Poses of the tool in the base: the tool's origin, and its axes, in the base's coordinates. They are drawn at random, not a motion.
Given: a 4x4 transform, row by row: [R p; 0 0 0 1], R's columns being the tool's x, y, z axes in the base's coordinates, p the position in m. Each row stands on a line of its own.
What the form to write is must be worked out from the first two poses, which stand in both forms.
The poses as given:
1:
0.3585 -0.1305 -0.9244 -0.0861
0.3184 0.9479 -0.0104 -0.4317
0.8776 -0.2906 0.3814 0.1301
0 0 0 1
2:
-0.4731 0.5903 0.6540 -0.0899
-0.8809 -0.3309 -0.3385 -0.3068
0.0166 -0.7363 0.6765 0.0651
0 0 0 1
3:
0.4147 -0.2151 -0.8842 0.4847
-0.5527 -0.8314 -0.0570 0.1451
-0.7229 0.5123 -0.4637 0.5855
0 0 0 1
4:
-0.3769 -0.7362 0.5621 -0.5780
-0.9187 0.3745 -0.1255 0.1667
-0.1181 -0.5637 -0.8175 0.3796
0 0 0 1
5:
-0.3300 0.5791 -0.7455 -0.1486
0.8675 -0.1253 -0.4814 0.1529
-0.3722 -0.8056 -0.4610 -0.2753
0 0 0 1
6:
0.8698 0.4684 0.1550 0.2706
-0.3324 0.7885 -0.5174 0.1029
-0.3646 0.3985 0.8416 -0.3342
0 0 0 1
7:
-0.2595 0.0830 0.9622 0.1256
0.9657 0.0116 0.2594 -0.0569
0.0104 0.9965 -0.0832 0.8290
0 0 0 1
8:
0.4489 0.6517 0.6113 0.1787
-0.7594 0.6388 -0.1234 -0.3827
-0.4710 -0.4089 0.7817 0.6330
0 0 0 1
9:
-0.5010 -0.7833 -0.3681 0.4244
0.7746 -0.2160 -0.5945 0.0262
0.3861 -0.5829 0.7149 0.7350
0 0 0 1
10:
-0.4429 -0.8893 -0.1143 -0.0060
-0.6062 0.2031 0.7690 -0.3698
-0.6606 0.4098 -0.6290 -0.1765
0 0 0 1
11:
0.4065 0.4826 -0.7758 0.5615
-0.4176 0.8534 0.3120 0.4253
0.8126 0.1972 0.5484 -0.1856
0 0 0 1
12:
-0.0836 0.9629 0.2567 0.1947
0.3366 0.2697 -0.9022 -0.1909
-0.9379 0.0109 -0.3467 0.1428
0 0 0 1
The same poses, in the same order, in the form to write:
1: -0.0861 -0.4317 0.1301; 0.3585 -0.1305 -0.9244; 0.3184 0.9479 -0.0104; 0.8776 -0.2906 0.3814
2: -0.0899 -0.3068 0.0651; -0.4731 0.5903 0.6540; -0.8809 -0.3309 -0.3385; 0.0166 -0.7363 0.6765
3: 0.4847 0.1451 0.5855; 0.4147 -0.2151 -0.8842; -0.5527 -0.8314 -0.0570; -0.7229 0.5123 -0.4637
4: -0.5780 0.1667 0.3796; -0.3769 -0.7362 0.5621; -0.9187 0.3745 -0.1255; -0.1181 -0.5637 -0.8175
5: -0.1486 0.1529 -0.2753; -0.3300 0.5791 -0.7455; 0.8675 -0.1253 -0.4814; -0.3722 -0.8056 -0.4610
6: 0.2706 0.1029 -0.3342; 0.8698 0.4684 0.1550; -0.3324 0.7885 -0.5174; -0.3646 0.3985 0.8416
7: 0.1256 -0.0569 0.8290; -0.2595 0.0830 0.9622; 0.9657 0.0116 0.2594; 0.0104 0.9965 -0.0832
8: 0.1787 -0.3827 0.6330; 0.4489 0.6517 0.6113; -0.7594 0.6388 -0.1234; -0.4710 -0.4089 0.7817
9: 0.4244 0.0262 0.7350; -0.5010 -0.7833 -0.3681; 0.7746 -0.2160 -0.5945; 0.3861 -0.5829 0.7149
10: -0.0060 -0.3698 -0.1765; -0.4429 -0.8893 -0.1143; -0.6062 0.2031 0.7690; -0.6606 0.4098 -0.6290
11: 0.5615 0.4253 -0.1856; 0.4065 0.4826 -0.7758; -0.4176 0.8534 0.3120; 0.8126 0.1972 0.5484
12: 0.1947 -0.1909 0.1428; -0.0836 0.9629 0.2567; 0.3366 0.2697 -0.9022; -0.9379 0.0109 -0.3467
